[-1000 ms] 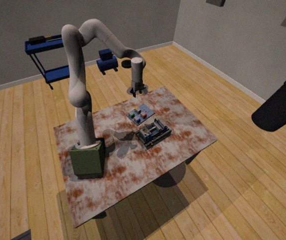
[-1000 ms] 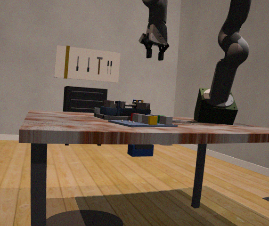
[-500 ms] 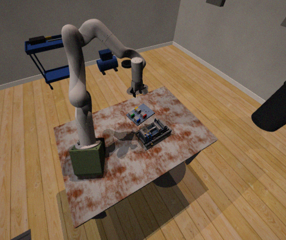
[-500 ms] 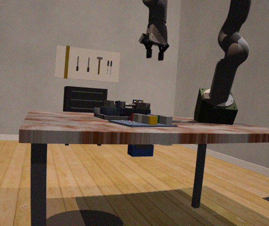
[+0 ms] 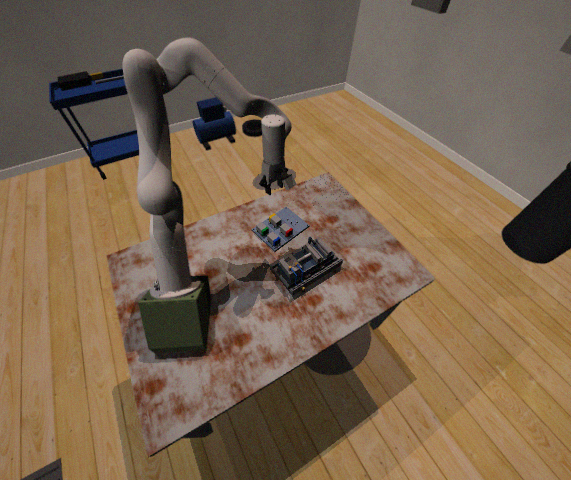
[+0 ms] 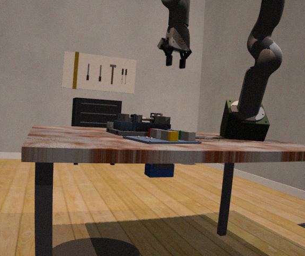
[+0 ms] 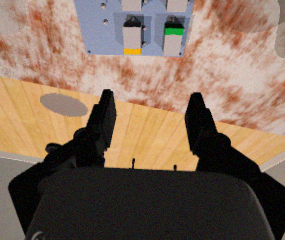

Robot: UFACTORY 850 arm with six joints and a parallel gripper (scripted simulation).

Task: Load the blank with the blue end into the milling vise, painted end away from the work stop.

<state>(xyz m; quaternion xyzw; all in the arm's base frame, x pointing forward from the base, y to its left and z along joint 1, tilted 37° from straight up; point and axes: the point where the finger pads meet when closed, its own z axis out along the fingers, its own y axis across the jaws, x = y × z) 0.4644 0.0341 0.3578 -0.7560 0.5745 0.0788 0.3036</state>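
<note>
The blue-ended blank lies 29 cm below my hand, 6 cm to the right of it and 3 cm behind it. From my hand the other things lie so: yellow-ended blank: 29 cm below, 6 cm to the left, 3 cm ahead; green-ended blank: 29 cm below, 6 cm behind, 3 cm to the left; red-ended blank: 29 cm below, 5 cm ahead, 3 cm to the right.
</note>
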